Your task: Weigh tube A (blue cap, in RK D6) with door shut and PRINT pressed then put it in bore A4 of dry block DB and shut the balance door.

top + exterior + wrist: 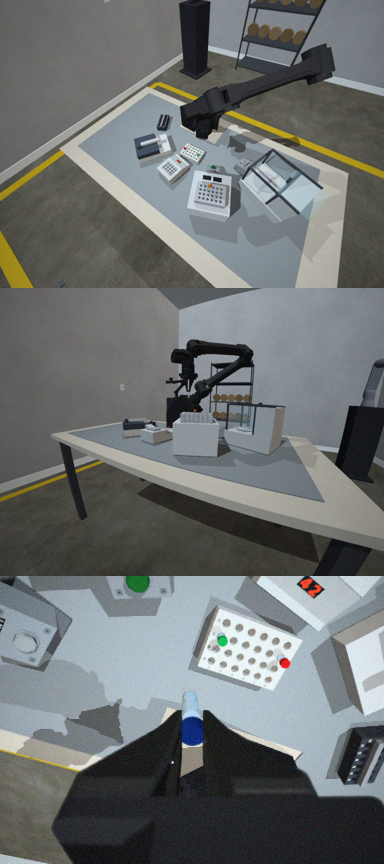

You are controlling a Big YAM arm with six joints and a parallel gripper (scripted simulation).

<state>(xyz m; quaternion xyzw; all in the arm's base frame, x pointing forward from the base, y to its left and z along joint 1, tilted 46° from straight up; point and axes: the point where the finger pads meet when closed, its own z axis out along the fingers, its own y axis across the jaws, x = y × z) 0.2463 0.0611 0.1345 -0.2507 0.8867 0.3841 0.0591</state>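
My gripper is now 32 cm to the right of the octagonal balance pan, 20 cm above it and 9 cm past it. Round my hand: mixer block 17 cm to the left, 16 cm ahead, 12 cm below; dry block DB 25 cm below, 15 cm ahead, 10 cm to the right; tube rack RK 26 cm below, 10 cm to the right.
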